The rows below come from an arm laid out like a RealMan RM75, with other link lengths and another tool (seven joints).
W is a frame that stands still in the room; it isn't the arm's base.
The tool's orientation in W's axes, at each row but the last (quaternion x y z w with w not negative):
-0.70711, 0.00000, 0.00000, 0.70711
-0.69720, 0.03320, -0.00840, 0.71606
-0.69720, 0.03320, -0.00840, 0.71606
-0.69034, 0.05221, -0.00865, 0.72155
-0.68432, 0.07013, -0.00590, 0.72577
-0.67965, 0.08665, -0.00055, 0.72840
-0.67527, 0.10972, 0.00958, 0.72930
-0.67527, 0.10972, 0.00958, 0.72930
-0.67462, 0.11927, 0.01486, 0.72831
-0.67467, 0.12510, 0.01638, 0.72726
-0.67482, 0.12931, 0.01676, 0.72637
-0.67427, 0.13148, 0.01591, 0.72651
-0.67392, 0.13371, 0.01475, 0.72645
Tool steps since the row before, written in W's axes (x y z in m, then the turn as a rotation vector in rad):
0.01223, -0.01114, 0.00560, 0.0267, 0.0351, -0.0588
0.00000, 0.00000, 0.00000, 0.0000, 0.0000, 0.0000
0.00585, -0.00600, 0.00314, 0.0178, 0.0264, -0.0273
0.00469, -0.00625, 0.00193, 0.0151, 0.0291, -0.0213
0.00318, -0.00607, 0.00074, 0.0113, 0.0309, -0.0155
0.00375, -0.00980, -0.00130, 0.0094, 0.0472, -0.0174
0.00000, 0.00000, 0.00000, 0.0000, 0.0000, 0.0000
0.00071, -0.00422, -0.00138, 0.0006, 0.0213, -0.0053
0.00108, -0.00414, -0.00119, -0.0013, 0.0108, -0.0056
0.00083, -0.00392, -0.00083, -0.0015, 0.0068, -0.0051
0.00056, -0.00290, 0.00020, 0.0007, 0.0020, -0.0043
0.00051, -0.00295, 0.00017, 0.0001, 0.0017, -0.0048
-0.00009, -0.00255, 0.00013, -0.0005, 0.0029, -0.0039
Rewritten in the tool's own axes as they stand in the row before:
0.01223, -0.00560, -0.01114, 0.0267, 0.0588, 0.0351
0.00000, 0.00000, 0.00000, 0.0000, 0.0000, 0.0000
0.00607, -0.00350, -0.00556, 0.0172, 0.0274, 0.0267
0.00507, -0.00250, -0.00573, 0.0139, 0.0217, 0.0294
0.00371, -0.00140, -0.00564, 0.0094, 0.0164, 0.0311
0.00502, 0.00010, -0.00931, 0.0058, 0.0197, 0.0469
0.00000, 0.00000, 0.00000, 0.0000, 0.0000, 0.0000
0.00150, 0.00087, -0.00415, -0.0014, 0.0070, 0.0208
0.00186, 0.00060, -0.00399, -0.0017, 0.0067, 0.0101
0.00154, 0.00030, -0.00378, -0.0014, 0.0059, 0.0062
0.00093, -0.00056, -0.00275, 0.0013, 0.0042, 0.0018
0.00091, -0.00053, -0.00281, 0.0009, 0.0048, 0.0014
0.00029, -0.00034, -0.00252, -0.0001, 0.0042, 0.0025

